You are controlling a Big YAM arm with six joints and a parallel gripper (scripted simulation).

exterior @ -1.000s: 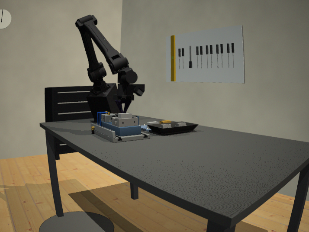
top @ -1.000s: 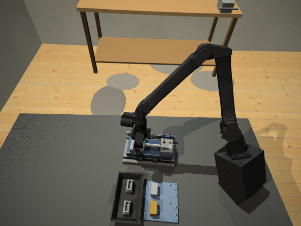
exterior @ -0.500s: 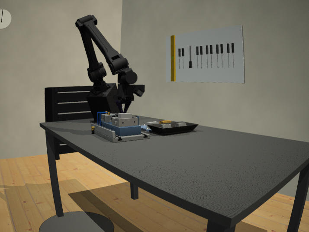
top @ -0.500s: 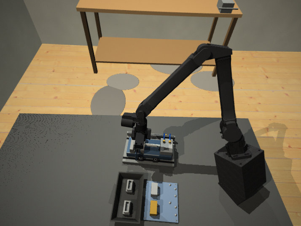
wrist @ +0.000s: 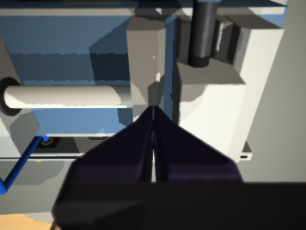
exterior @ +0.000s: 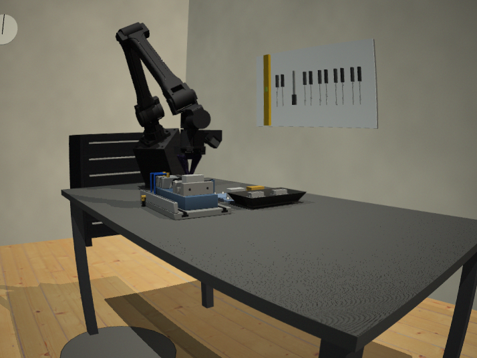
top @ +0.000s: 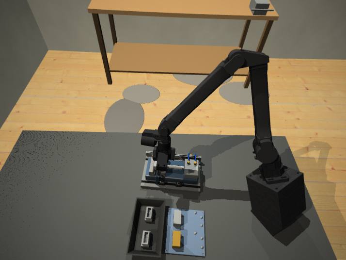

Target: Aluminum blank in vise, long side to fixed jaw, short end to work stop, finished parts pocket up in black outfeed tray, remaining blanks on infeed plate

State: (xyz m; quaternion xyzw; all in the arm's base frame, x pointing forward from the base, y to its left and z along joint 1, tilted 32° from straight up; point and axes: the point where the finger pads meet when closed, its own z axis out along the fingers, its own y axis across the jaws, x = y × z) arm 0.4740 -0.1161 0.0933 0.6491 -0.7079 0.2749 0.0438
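My gripper is now 30 mm short of the gray aluminum blank, 10 mm to the left of it and 10 mm above it. The rest, counted from my hand: moving jaw (30 mm below); then fixed jaw (60 mm ahead, 30 mm below, 10 mm to the right); then work stop rod (40 mm to the left, 30 mm ahead, 20 mm below).
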